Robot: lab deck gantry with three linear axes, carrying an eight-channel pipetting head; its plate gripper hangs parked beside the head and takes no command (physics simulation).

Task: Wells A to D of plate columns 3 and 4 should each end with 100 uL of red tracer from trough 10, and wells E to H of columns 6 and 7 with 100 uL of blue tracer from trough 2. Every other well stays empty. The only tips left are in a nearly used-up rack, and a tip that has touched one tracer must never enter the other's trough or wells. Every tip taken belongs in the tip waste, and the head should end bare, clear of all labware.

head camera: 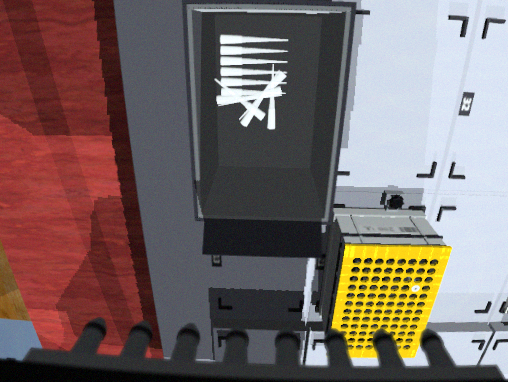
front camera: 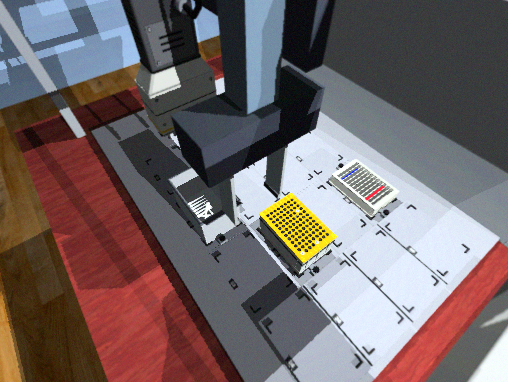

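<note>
The pipetting head (front camera: 175, 102) stands behind the tip waste; its nozzles (head camera: 237, 340) are bare, dark and without tips in the head view. The grey tip waste (front camera: 215, 231) (head camera: 199, 150) holds several white tips (front camera: 201, 206) (head camera: 254, 50), some crossed. The yellow tip rack (front camera: 297, 227) (head camera: 385, 313) has mostly empty holes; white tips show at a few holes in the front view and one tip (head camera: 415, 288) in the head view. The reservoir has a blue trough (front camera: 350, 174) and a red trough (front camera: 375, 193). The parked plate gripper (front camera: 255, 206) is open, its paddles apart and empty. The plate does not show.
The gripper's dark block (front camera: 245, 135) hangs from a column beside the head, one paddle near the waste's right side, in front of the deck. The tip rack stands close beside the waste's corner. The reservoir stands farther right. A dark wall (front camera: 425, 75) rises behind the deck.
</note>
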